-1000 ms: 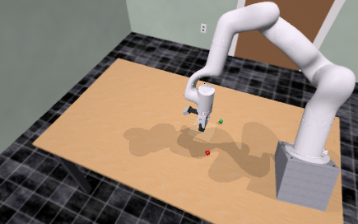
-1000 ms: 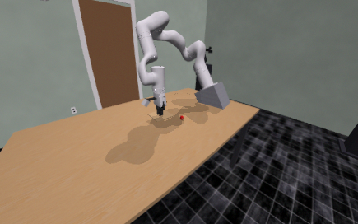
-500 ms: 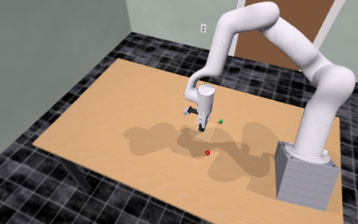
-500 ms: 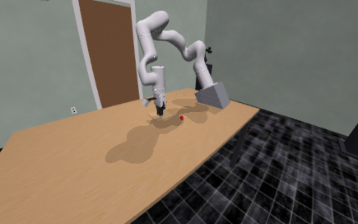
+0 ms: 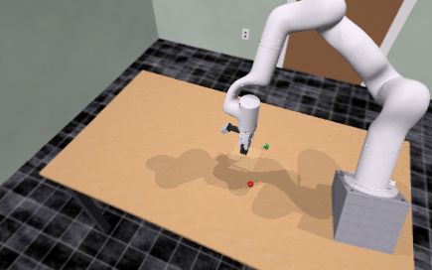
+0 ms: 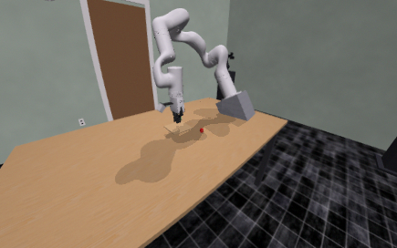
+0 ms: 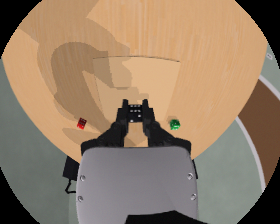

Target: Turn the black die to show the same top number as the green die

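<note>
My hand is 60 mm above the tan mat. The rest, counted from my hand: black die 10 mm below, 10 mm behind; then green die 100 mm to the right, 80 mm behind, 50 mm below; then red die 140 mm to the left, 90 mm behind, 50 mm below.
</note>
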